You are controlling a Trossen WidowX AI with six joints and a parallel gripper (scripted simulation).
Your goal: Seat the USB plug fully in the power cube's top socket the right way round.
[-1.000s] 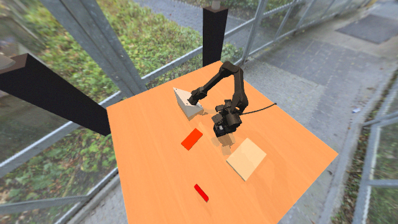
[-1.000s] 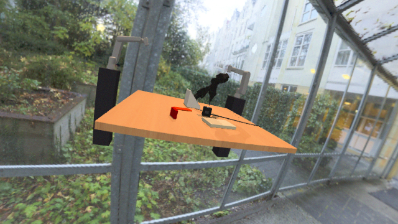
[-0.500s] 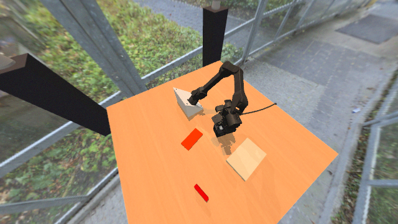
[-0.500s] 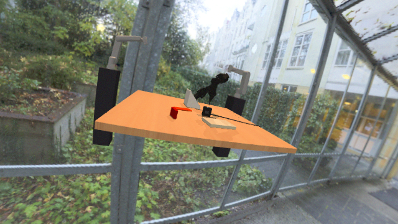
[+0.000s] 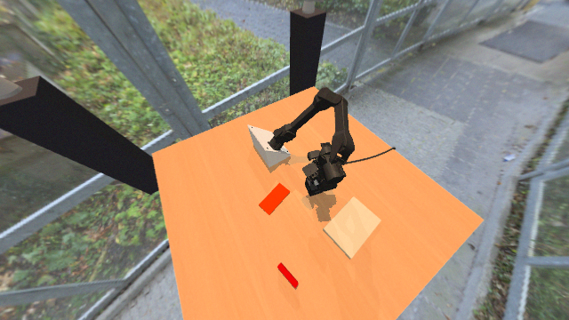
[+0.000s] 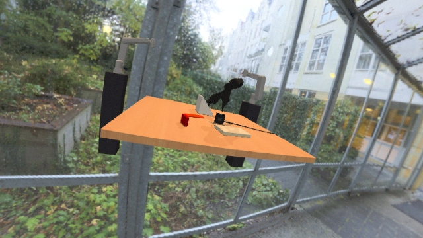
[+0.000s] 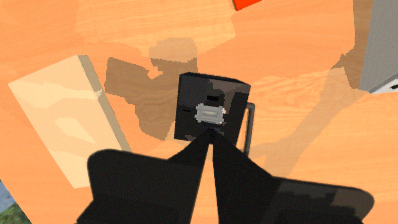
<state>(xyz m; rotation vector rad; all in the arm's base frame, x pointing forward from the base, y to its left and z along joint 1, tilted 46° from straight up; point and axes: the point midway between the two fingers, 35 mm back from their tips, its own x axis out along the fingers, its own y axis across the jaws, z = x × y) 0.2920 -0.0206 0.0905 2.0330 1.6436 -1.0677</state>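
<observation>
Right now my gripper tip is 20 mm above the grey USB plug. The rest, counted from my gripper tip: red bar: 340 mm to the right, 210 mm ahead, 100 mm below.
</observation>
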